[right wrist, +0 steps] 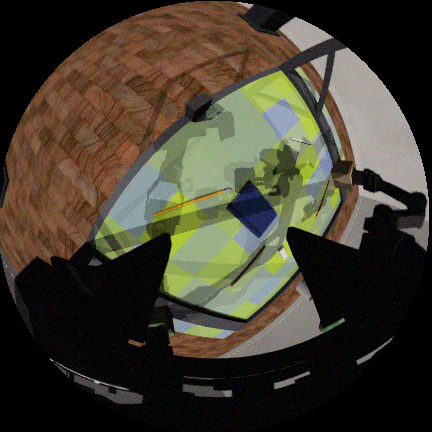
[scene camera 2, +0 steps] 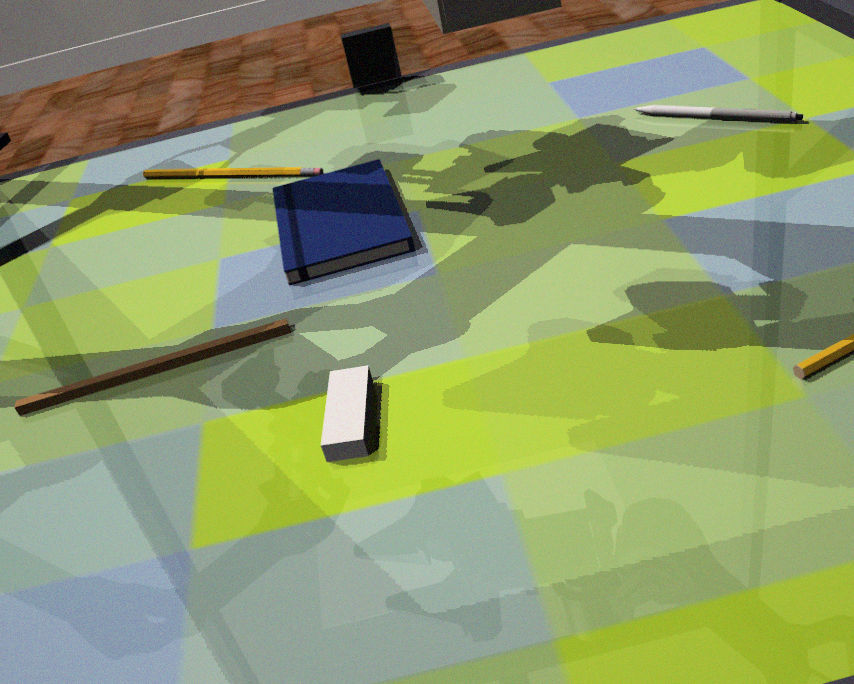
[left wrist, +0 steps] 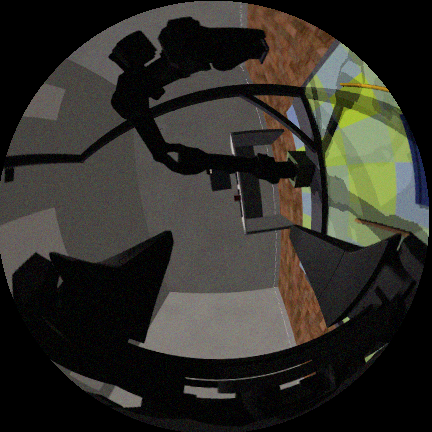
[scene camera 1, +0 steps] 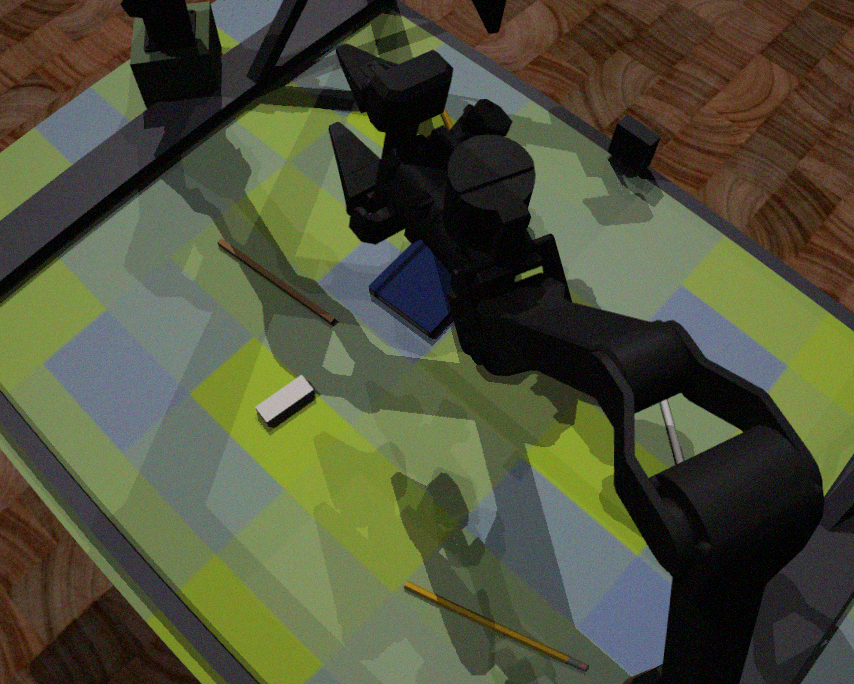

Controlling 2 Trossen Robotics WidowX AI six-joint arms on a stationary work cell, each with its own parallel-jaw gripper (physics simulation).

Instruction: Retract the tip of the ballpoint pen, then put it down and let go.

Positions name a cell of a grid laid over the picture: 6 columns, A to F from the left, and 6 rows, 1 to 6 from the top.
Scene:
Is the left gripper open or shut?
Open.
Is the right gripper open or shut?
Open.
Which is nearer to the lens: the brown pencil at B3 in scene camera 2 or the ballpoint pen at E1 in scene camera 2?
The brown pencil.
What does the right gripper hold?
Nothing.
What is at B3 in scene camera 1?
A brown pencil.

